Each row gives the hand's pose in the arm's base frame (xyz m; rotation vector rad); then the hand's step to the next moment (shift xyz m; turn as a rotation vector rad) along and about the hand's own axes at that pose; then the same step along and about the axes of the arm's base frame.
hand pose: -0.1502 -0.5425 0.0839 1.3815 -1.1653 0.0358
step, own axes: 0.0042 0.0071 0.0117 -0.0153 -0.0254 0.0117
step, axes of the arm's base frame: -0.0095 -0.0094 0.0051 0.0014 -0.0069 -0.0311
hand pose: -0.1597 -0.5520 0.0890 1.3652 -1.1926 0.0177
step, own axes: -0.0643 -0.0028 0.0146 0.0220 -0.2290 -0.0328
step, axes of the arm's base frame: -0.0372 0.0273 -0.0472 0.1737 -0.0570 -0.1435
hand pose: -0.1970 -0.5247 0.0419 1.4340 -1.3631 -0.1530
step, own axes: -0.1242 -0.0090 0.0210 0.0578 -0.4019 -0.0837
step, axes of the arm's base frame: -0.0502 0.0805 -0.0833 0.3296 -0.0995 -0.2310
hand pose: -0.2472 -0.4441 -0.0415 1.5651 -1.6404 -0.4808
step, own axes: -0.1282 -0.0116 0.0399 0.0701 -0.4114 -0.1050
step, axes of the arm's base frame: -0.0336 0.1106 -0.0693 0.3529 -0.1074 -0.2216
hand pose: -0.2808 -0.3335 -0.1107 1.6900 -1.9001 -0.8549
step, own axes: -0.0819 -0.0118 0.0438 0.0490 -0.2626 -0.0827
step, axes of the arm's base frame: -0.0103 0.0867 -0.0337 0.2355 -0.0751 -0.1307
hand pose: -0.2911 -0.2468 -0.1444 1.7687 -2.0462 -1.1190
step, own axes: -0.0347 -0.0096 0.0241 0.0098 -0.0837 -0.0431
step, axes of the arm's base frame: 0.0015 0.0415 -0.0122 0.0867 -0.0253 -0.0284
